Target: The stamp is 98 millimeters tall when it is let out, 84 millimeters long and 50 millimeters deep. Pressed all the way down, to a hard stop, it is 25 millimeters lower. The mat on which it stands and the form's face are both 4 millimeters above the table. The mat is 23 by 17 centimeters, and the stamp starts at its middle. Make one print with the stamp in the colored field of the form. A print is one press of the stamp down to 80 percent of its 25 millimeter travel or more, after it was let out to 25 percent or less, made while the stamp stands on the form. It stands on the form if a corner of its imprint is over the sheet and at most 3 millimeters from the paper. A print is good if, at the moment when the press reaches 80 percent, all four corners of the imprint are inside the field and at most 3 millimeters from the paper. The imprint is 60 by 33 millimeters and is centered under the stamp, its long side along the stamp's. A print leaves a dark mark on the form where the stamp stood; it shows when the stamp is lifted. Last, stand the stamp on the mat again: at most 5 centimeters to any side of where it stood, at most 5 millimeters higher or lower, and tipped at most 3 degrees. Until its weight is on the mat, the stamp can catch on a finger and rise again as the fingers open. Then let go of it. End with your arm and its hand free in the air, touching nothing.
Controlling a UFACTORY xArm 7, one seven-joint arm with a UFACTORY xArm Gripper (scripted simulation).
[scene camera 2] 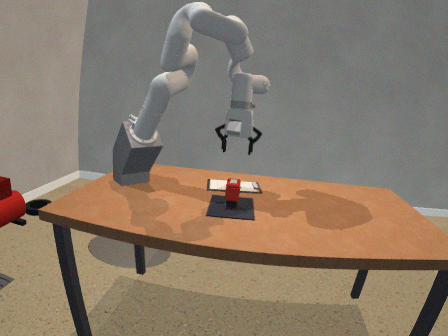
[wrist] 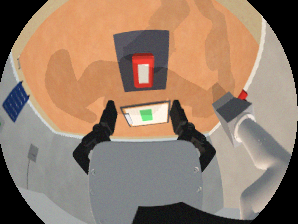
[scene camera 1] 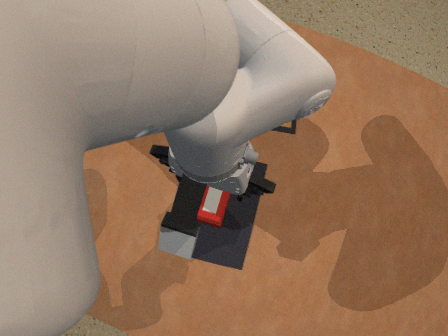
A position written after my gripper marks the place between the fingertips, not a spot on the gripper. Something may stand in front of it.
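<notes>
My gripper [scene camera 1: 212, 182], [scene camera 2: 236, 153], [wrist: 143, 106]. Dark mat [wrist: 156, 42], [scene camera 1: 227, 246], [scene camera 2: 245, 210]. Form [wrist: 152, 113]. Red stamp [wrist: 143, 62].
</notes>
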